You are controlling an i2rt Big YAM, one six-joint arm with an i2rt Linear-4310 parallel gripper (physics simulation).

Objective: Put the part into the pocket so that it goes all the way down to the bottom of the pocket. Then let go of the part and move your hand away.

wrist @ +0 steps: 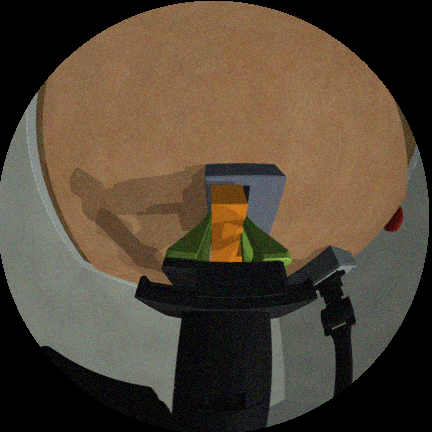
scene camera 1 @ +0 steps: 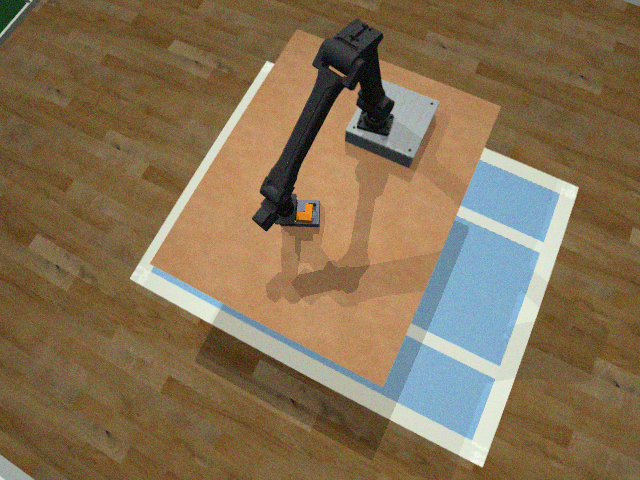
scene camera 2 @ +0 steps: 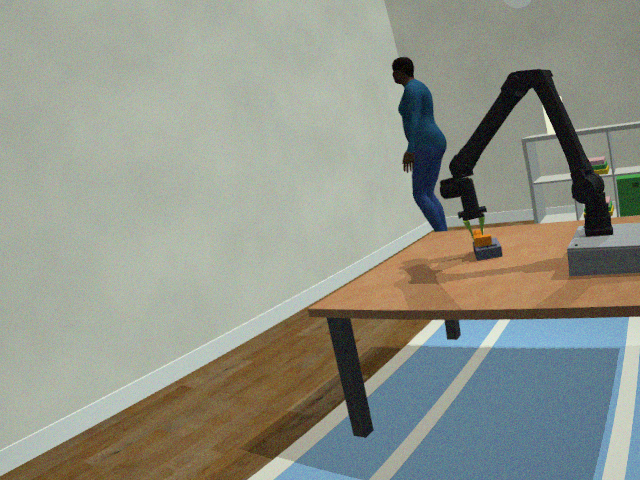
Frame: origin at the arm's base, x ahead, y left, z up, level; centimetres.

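Seen in the pictures: gripper, fingertip midpoint: (wrist: 225,216) (scene camera 1: 290,216); arm's base, link origin: (wrist: 327,279) (scene camera 1: 375,122) (scene camera 2: 598,231).
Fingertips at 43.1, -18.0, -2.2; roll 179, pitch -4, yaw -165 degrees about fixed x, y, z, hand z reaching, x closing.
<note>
Pixels of each thing's top centre, then the offset from my fingertips to it, as dx, dy, dz. "*": a spot on its surface instead. Level surfaces: height alone.
- orange angular part, top centre: (wrist: 238,243) (scene camera 2: 481,232) (scene camera 1: 295,210) -1.9, +1.7, +2.1
- blue-grey block, top centre: (wrist: 242,223) (scene camera 2: 486,243) (scene camera 1: 299,211) -3.2, +2.2, -1.7
- pocket, surface spot: (wrist: 247,192) * -2.2, -2.2, -2.2
- brown table, surface height: dz -5.3
The orange angular part (scene camera 1: 305,214) (scene camera 2: 482,240) (wrist: 229,222) is at the pocket of the blue-grey block (scene camera 1: 316,217) (scene camera 2: 488,252) (wrist: 266,192). In the scene camera 2 view, much of the part stands above the block's top. In the wrist view a narrow dark strip of the pocket (wrist: 247,192) shows right of the part's far end. I cannot tell whether the part's lower edge is inside the pocket or resting on its rim. My gripper (scene camera 2: 474,231) (wrist: 225,216) points down, its green fingers shut on the part. The pocket's bottom is hidden.
The block lies on the brown table (scene camera 1: 330,330) (scene camera 2: 382,297) (wrist: 215,90). The arm's grey base plate (scene camera 1: 413,118) (scene camera 2: 602,258) stands farther along the table. A person (scene camera 2: 421,124) and a shelf unit (scene camera 2: 528,180) are behind the table. A red object (wrist: 394,220) shows beyond the table's edge.
</note>
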